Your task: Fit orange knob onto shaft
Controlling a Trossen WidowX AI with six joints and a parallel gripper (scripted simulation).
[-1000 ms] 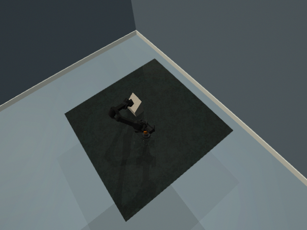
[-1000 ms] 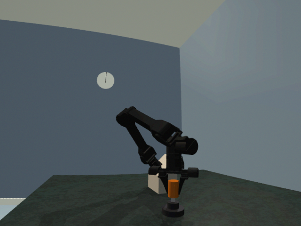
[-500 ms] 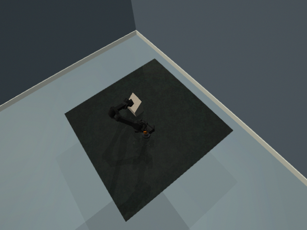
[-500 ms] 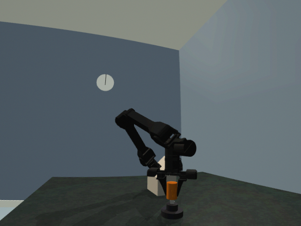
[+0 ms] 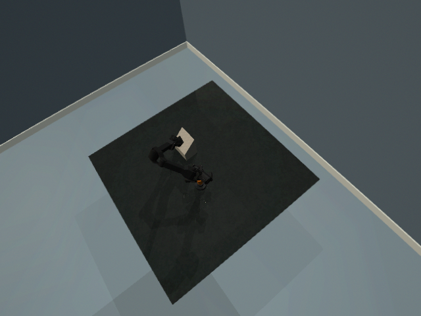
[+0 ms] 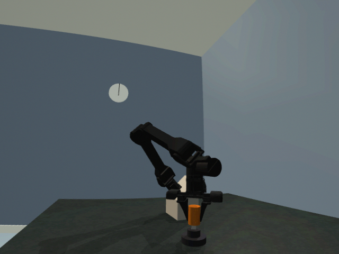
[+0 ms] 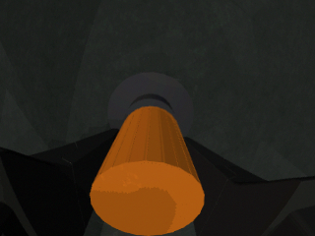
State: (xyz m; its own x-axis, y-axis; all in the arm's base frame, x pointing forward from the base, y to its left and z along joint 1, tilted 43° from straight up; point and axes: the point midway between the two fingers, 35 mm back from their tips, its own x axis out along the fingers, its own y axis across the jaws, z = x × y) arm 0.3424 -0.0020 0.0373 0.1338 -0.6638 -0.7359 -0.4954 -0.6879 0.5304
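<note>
My gripper tip is 30 mm below the orange knob. From my gripper tip the other things lie so: round black pedestal 40 mm below.
</note>
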